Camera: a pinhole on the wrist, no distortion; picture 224 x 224 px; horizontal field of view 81.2 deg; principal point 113.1 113.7 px. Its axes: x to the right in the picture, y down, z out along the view. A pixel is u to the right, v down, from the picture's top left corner.
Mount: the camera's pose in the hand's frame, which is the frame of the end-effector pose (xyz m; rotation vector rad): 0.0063 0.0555 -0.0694 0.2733 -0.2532 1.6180
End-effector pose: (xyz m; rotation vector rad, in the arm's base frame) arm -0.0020 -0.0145 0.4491 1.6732 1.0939 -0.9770
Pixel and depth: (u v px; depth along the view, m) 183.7 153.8 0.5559
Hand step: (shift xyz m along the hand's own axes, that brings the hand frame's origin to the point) -0.1692 0.1467 0.5545
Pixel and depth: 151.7 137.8 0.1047
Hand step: -0.0124 0.0493 0.0397
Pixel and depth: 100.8 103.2 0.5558
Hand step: 0.0667 -0.1721 0.4387
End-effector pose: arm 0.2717 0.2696 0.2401 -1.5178 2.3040 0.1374
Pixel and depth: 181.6 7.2 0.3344
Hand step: 0.2754 0.1294 0.3034
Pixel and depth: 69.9 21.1 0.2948
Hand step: 0.2274 -0.1191 0.1770
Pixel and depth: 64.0 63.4 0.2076
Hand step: 0.0955 -0.0806 0.1012
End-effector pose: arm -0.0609 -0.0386 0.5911 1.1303 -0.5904 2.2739
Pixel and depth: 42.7 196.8 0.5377
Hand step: -0.3053 -0.4149 0.3449
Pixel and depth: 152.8 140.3 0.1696
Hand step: -0.0274 0.0466 0.1078
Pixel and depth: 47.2 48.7 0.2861
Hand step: 0.1635 -0.1647 0.1536
